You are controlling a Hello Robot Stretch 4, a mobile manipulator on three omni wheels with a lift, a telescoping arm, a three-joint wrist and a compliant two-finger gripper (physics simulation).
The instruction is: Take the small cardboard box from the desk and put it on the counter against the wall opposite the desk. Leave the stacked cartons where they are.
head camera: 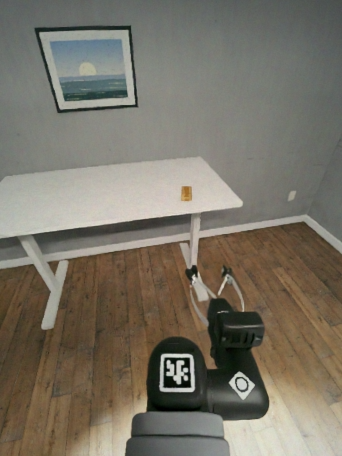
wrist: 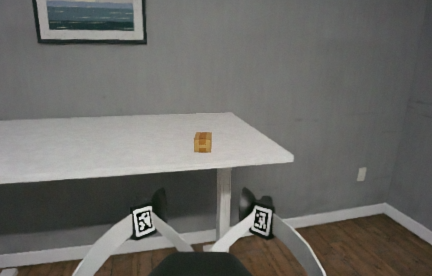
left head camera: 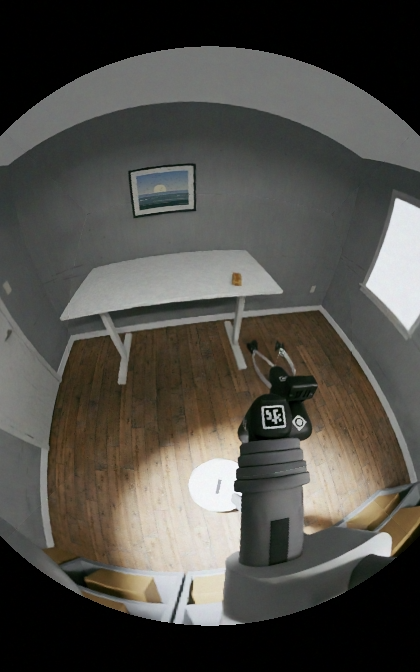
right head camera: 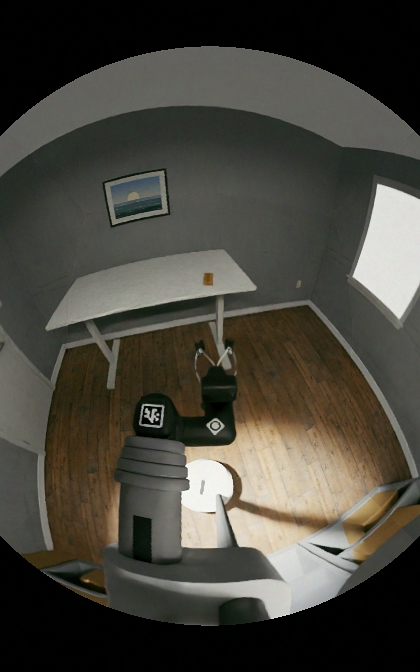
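Pixels of known places: hand, its tool point: point(head camera: 208, 271) point(wrist: 203, 208) point(left head camera: 265, 345) point(right head camera: 213, 344); robot's base, origin of its link: point(left head camera: 217, 483) point(right head camera: 204, 484).
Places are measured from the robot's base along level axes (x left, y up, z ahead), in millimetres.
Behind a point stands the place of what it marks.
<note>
The small cardboard box point(head camera: 186, 193) @(x -59, y 971, z 1117 mm) point(left head camera: 236, 279) @(x -58, y 965, z 1114 mm) point(right head camera: 208, 279) @(x -65, y 966, z 1114 mm) point(wrist: 203, 142) @(x -64, y 961, z 1114 mm) is brown with tape and lies on the white desk point(head camera: 110, 195) @(x 389, y 923, z 1191 mm) point(left head camera: 165, 282) @(x 408, y 923, z 1132 mm) point(right head camera: 135, 285) @(x 457, y 924, z 1175 mm) point(wrist: 100, 145) @(x 320, y 923, z 1183 mm), near its right end. My gripper point(head camera: 210, 273) @(x -82, y 1113, z 448 mm) point(left head camera: 266, 346) @(x -82, y 1113, z 448 mm) point(right head camera: 215, 346) @(x -82, y 1113, z 448 mm) point(wrist: 202, 212) @(x -82, y 1113, z 448 mm) is open and empty, apart from the box and on the near side of the desk. In the wrist view the box shows above the gap between the fingertips, farther off. The counter cannot be made out for certain in these views.
Shelving with larger cartons point(left head camera: 122, 585) point(right head camera: 372, 510) @(x -1259, y 267, z -551 mm) shows at the bottom edges of both side head views. A framed picture point(head camera: 90, 67) @(x 531, y 1556, z 1708 mm) hangs above the desk. A desk leg point(head camera: 195, 240) @(x -163, y 379, z 1400 mm) point(wrist: 223, 200) @(x -154, y 576, z 1398 mm) stands under its right end. A window point(left head camera: 400, 265) @(x -1826, y 1308, z 1373 mm) is on the right wall.
</note>
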